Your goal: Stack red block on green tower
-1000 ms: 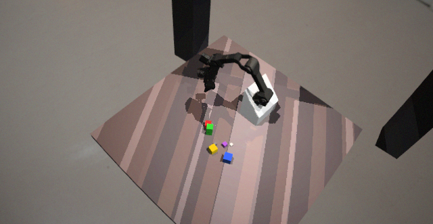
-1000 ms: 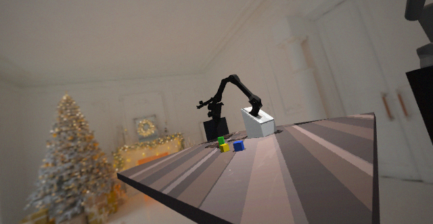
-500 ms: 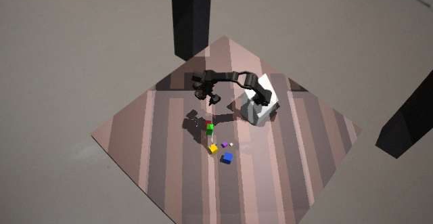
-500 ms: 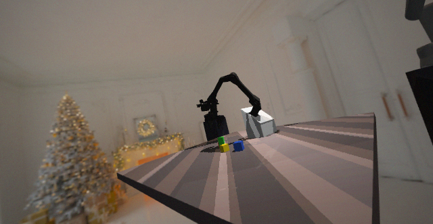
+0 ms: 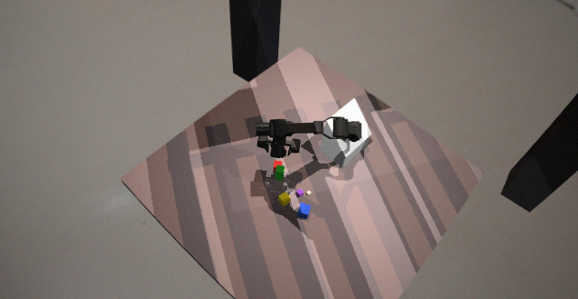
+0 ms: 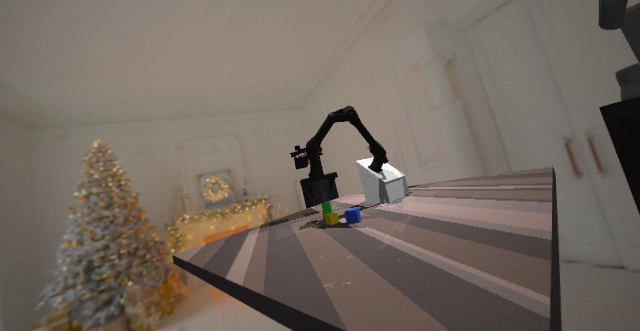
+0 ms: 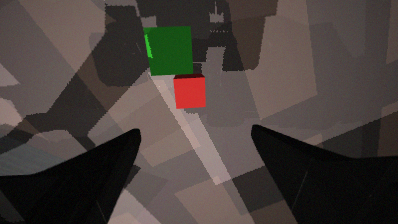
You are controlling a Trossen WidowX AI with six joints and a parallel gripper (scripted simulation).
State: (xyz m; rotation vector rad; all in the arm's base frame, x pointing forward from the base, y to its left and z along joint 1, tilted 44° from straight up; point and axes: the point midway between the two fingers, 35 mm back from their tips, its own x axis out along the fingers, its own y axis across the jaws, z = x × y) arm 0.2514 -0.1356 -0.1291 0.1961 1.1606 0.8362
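The red block is 90 mm below my gripper tip, 10 mm to the left of it and 10 mm ahead of it. From my gripper tip the other things lie so: tiny white block (210 mm to the left, 100 mm below, 30 mm ahead); small purple block (170 mm to the left, 90 mm below, 60 mm ahead); yellow block (140 mm to the left, 130 mm ahead, 90 mm below).
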